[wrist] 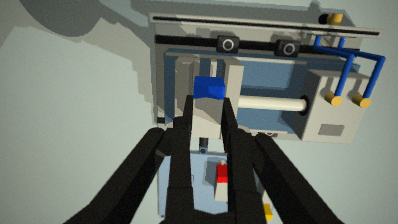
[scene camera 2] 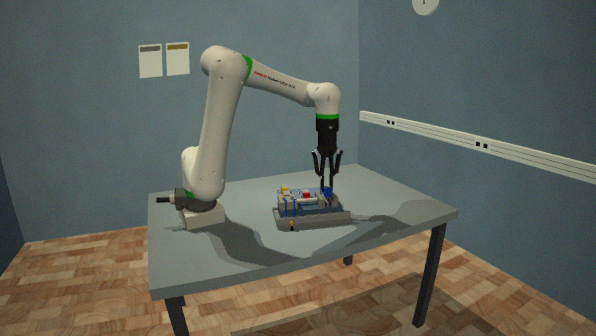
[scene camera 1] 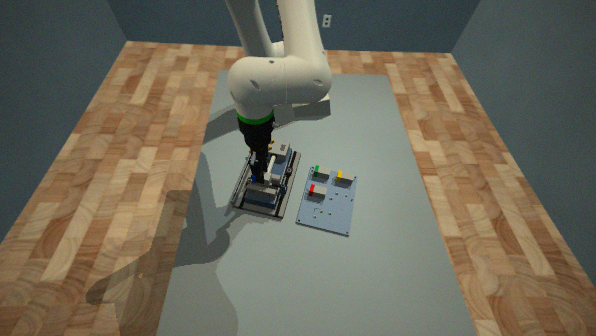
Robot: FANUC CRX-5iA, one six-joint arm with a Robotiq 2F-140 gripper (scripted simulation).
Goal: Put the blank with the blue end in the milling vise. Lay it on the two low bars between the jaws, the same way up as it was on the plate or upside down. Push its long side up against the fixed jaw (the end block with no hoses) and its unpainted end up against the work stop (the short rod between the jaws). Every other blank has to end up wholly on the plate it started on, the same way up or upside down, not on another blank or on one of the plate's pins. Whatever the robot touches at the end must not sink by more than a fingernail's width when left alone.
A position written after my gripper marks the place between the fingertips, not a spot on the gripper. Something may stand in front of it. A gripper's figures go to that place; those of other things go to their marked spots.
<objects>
My gripper [wrist: 207, 107]: 0.23 m from the lens. A pale rod [wrist: 256, 102] is 0.27 m from the lens.
</objects>
